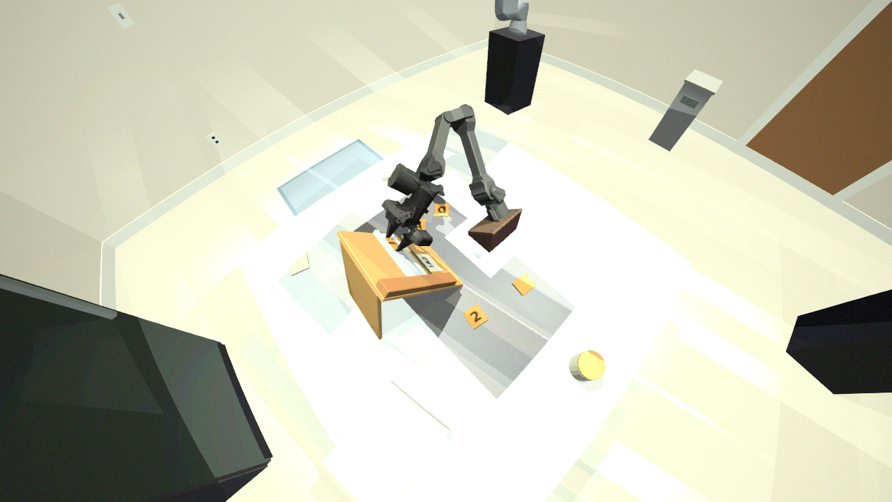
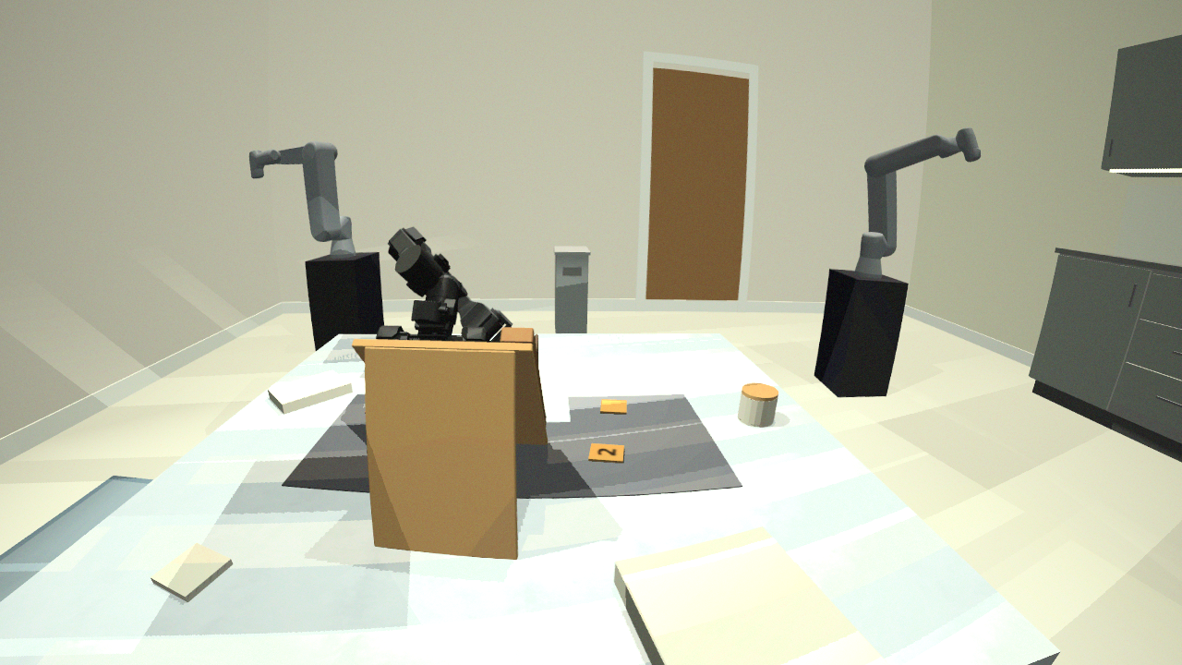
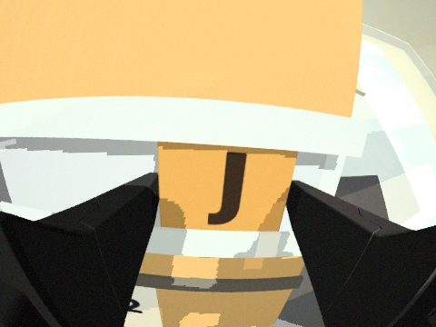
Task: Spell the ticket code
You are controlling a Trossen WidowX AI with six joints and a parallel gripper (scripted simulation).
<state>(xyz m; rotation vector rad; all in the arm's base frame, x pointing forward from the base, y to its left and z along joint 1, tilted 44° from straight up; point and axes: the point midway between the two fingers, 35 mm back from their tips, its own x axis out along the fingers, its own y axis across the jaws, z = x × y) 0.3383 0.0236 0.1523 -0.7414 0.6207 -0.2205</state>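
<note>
Now: the white ticket 7 cm behind my gripper tip, 7 cm to the left of it and 8 cm below it. From my gripper tip the other things lie so: grey mat: 17 cm behind, 11 cm to the left, 16 cm below; pale pad: 31 cm ahead, 26 cm to the right, 15 cm below; round tan-lidded canister: 23 cm behind, 61 cm to the left, 12 cm below.
</note>
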